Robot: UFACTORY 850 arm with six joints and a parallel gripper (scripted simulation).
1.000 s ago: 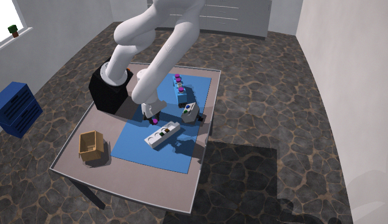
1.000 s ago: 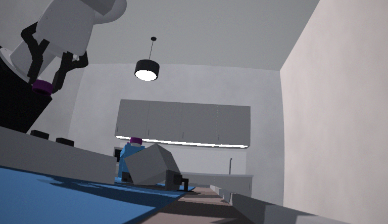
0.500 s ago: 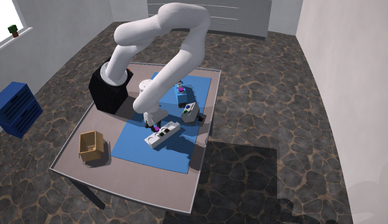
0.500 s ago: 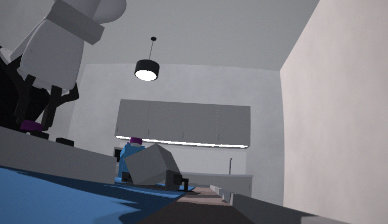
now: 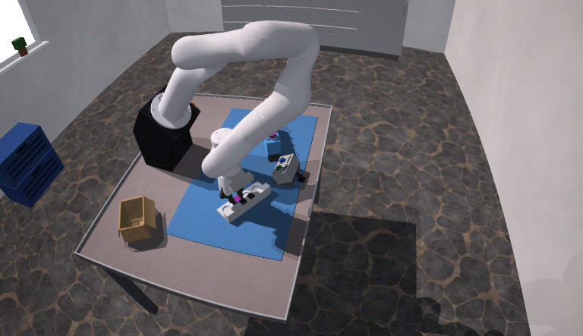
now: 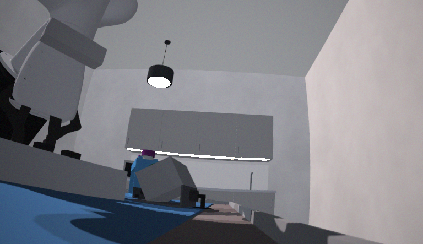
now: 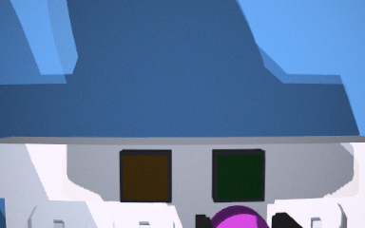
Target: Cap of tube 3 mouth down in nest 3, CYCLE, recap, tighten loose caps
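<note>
The blue key lies 130 mm ahead of my hand, 220 mm to the left of it and 20 mm above it. Round my hand: grey key housing 150 mm ahead, 200 mm to the left, 10 mm above; then green key 130 mm ahead, 180 mm to the left, 20 mm above; then magenta cap 20 mm below.
</note>
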